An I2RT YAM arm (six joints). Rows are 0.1 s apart.
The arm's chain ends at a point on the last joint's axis. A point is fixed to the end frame.
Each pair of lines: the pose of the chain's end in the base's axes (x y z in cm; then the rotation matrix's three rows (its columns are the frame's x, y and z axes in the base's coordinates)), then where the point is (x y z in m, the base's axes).
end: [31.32 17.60 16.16], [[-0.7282 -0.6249 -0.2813], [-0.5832 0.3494 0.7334], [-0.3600 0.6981 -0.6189]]
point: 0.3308 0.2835 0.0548
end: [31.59 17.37 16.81], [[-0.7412 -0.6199 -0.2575], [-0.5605 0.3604 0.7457], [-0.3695 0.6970 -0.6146]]
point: 0.3370 0.2815 0.0623
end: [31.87 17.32 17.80], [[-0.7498 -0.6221 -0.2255], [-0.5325 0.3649 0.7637], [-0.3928 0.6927 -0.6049]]
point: 0.3447 0.2823 0.0746
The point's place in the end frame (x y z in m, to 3 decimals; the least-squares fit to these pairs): -0.037 -0.048 0.140
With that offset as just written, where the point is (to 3 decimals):
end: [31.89 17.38 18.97], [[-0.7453 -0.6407 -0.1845], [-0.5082 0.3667 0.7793], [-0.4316 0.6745 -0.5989]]
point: 0.351 0.284 0.089
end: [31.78 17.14 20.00], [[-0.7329 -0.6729 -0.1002], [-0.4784 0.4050 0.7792], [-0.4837 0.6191 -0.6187]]
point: 0.363 0.279 0.102
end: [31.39 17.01 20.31], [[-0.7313 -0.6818 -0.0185], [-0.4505 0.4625 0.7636], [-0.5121 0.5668 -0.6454]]
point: 0.371 0.271 0.104
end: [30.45 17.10 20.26], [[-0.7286 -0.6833 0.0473], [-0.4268 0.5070 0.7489], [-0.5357 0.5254 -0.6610]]
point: 0.371 0.267 0.105
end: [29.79 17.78 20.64], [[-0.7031 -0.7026 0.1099], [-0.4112 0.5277 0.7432], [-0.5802 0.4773 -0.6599]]
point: 0.373 0.272 0.113
